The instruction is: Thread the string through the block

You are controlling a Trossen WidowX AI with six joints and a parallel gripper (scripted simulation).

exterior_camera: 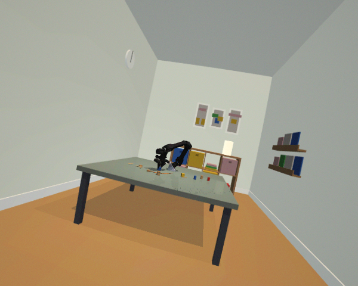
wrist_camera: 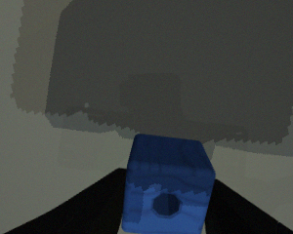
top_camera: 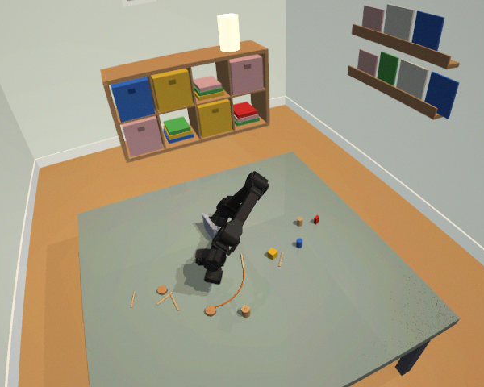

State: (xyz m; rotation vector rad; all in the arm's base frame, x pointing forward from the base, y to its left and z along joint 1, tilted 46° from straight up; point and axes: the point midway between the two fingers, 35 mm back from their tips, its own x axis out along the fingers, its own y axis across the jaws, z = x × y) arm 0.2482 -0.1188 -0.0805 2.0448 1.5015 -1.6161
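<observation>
Right now the thin wooden stick is 13 cm to the left of my gripper tip, 3 cm below it and 1 cm behind it. The rest, counted from my gripper tip: blue cube (right at my gripper tip); yellow cube (26 cm to the left, 3 cm ahead, 2 cm below); round wooden button (12 cm ahead, 9 cm to the right, 2 cm below).
</observation>
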